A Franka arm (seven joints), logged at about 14 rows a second.
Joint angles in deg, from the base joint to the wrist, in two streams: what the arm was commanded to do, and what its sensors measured. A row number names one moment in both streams.
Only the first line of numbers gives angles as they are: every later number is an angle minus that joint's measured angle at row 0.
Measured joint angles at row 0:
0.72 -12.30 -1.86 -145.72 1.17 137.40 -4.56
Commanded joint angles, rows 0 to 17:
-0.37 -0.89 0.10 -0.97 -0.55 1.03 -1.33
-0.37 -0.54 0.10 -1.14 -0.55 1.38 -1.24
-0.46 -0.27 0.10 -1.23 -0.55 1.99 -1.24
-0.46 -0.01 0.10 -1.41 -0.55 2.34 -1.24
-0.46 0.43 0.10 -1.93 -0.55 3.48 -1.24
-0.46 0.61 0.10 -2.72 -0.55 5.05 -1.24
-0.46 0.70 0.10 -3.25 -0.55 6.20 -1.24
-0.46 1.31 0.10 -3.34 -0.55 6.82 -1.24
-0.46 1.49 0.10 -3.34 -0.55 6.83 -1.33
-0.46 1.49 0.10 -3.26 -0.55 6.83 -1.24
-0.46 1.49 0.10 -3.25 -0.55 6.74 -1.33
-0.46 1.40 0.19 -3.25 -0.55 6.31 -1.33
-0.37 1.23 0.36 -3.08 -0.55 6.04 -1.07
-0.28 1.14 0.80 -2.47 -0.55 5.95 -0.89
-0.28 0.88 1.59 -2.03 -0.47 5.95 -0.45
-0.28 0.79 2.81 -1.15 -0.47 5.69 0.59
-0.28 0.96 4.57 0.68 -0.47 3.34 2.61
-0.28 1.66 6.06 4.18 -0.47 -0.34 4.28
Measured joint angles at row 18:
-0.02 1.41 2.99 -1.32 -0.02 4.80 0.87
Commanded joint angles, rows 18 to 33:
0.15 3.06 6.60 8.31 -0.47 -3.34 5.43
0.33 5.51 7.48 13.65 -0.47 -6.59 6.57
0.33 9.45 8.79 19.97 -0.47 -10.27 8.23
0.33 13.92 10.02 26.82 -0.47 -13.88 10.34
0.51 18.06 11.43 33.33 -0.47 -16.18 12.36
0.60 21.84 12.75 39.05 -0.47 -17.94 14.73
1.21 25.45 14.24 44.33 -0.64 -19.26 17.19
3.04 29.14 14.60 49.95 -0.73 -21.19 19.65
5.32 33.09 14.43 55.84 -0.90 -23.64 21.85
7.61 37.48 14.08 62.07 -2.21 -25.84 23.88
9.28 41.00 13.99 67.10 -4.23 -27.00 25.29
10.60 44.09 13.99 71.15 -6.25 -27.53 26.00
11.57 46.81 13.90 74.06 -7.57 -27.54 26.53
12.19 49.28 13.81 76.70 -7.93 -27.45 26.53
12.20 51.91 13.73 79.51 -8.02 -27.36 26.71
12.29 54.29 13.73 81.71 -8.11 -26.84 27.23
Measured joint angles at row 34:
11.76 47.85 14.14 72.10 -6.40 -24.21 25.50
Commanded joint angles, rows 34 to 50:
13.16 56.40 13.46 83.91 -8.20 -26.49 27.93
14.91 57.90 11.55 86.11 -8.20 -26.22 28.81
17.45 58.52 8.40 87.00 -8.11 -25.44 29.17
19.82 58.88 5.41 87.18 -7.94 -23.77 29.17
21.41 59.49 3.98 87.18 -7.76 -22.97 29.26
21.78 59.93 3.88 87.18 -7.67 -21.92 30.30
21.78 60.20 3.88 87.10 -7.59 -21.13 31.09
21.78 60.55 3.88 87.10 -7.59 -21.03 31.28
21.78 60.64 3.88 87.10 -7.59 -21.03 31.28
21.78 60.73 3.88 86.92 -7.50 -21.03 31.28
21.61 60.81 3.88 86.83 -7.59 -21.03 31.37
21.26 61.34 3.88 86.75 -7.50 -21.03 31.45
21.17 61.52 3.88 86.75 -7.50 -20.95 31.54
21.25 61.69 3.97 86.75 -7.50 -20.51 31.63
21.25 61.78 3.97 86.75 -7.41 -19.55 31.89
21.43 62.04 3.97 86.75 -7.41 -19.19 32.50
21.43 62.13 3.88 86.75 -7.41 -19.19 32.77
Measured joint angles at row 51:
20.98 60.78 4.00 84.31 -6.53 -19.50 30.46
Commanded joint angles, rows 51 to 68:
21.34 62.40 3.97 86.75 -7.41 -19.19 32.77
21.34 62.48 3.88 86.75 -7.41 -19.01 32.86
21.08 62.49 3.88 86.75 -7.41 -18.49 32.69
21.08 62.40 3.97 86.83 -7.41 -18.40 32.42
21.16 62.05 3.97 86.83 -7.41 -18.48 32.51
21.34 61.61 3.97 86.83 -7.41 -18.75 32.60
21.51 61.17 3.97 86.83 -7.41 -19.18 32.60
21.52 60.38 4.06 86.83 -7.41 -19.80 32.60
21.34 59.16 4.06 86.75 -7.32 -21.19 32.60
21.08 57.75 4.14 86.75 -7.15 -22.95 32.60
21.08 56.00 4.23 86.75 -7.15 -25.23 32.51
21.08 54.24 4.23 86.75 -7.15 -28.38 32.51
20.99 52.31 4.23 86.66 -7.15 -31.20 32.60
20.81 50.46 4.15 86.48 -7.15 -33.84 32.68
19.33 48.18 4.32 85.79 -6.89 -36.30 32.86
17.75 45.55 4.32 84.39 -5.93 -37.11 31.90
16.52 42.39 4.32 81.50 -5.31 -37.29 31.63
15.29 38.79 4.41 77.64 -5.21 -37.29 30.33
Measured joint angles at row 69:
18.10 46.60 3.87 86.55 -6.29 -37.28 31.29
